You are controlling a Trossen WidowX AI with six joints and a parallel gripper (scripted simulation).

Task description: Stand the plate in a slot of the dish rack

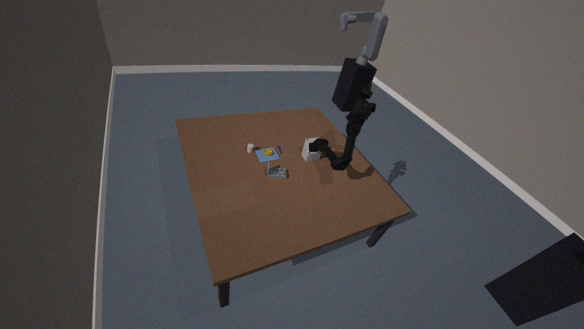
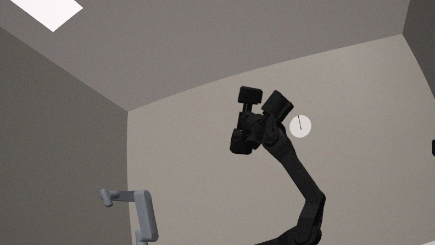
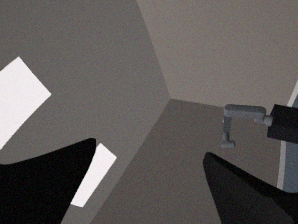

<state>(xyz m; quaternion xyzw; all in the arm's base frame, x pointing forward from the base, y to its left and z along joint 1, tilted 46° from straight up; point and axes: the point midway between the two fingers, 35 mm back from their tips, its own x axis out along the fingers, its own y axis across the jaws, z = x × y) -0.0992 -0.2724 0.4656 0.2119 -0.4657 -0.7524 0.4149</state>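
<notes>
My gripper tip is 620 mm above the yellow plate, 460 mm short of it and 210 mm to the left of it. From my gripper tip the other things lie so: blue mat 630 mm below, 460 mm ahead, 200 mm to the right; then grey wire dish rack 610 mm below, 460 mm ahead, 10 mm to the right; then blue spoon 630 mm below, 350 mm ahead, 250 mm to the right.
</notes>
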